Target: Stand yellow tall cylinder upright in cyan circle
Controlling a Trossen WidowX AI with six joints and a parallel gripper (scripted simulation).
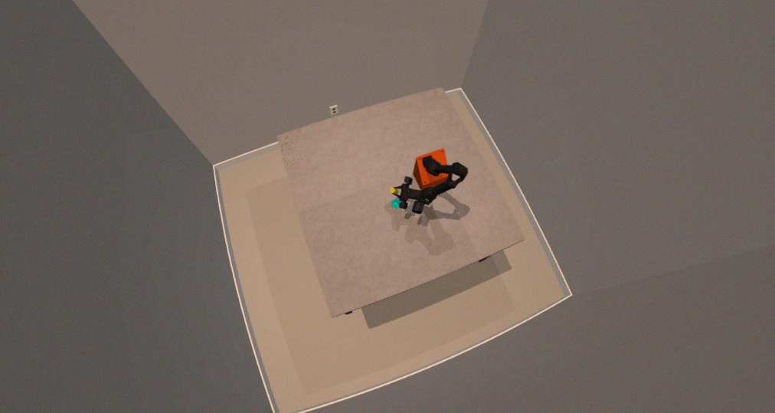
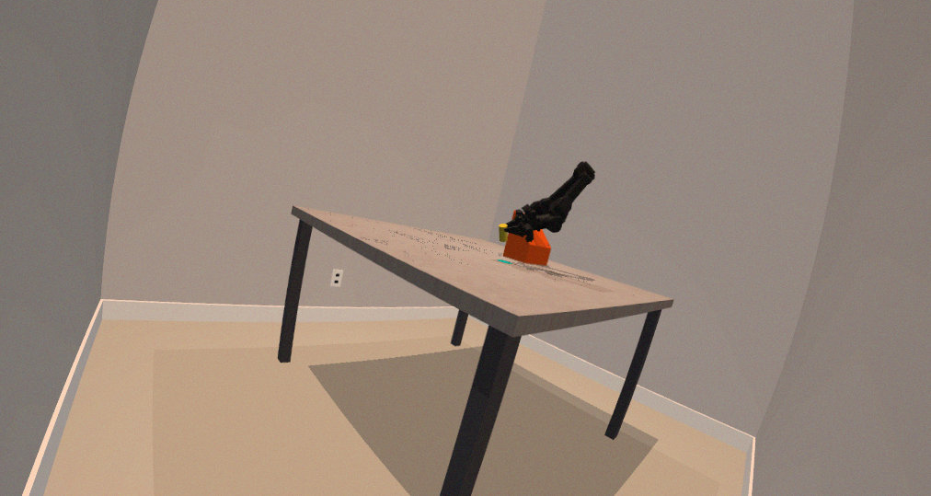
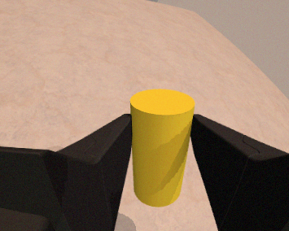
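My gripper tip is 1 cm past the cyan circle, 4 cm to the right of it and 13 cm above it. From my gripper tip the other things lie so: yellow tall cylinder: 1 cm behind, 2 cm below.
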